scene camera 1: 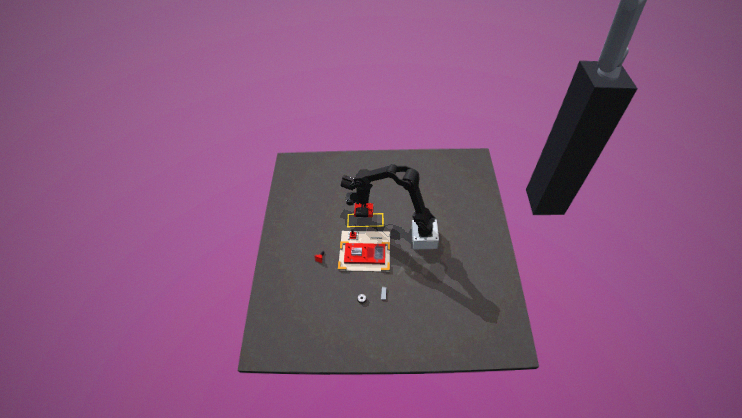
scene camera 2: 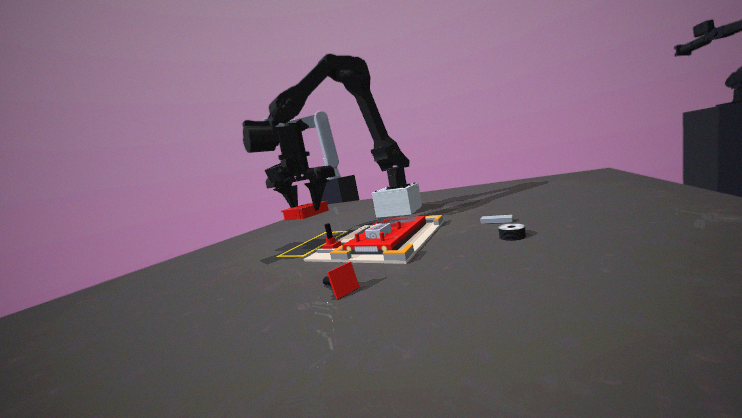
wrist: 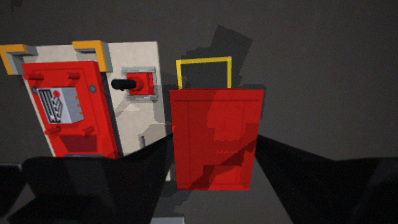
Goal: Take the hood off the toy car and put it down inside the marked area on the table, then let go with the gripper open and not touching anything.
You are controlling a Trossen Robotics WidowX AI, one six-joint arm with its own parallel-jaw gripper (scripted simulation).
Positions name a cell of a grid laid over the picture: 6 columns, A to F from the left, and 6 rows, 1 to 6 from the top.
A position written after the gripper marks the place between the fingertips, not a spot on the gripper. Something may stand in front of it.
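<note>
So the gripper (scene camera 2: C4), which you also get in the wrist view as the gripper (wrist: D4), is holding a red hood (wrist: D4). Then there's a red toy car body (scene camera 2: D4) (scene camera 1: D4) (wrist: B4), and a grey engine block (wrist: A3) too.
</note>
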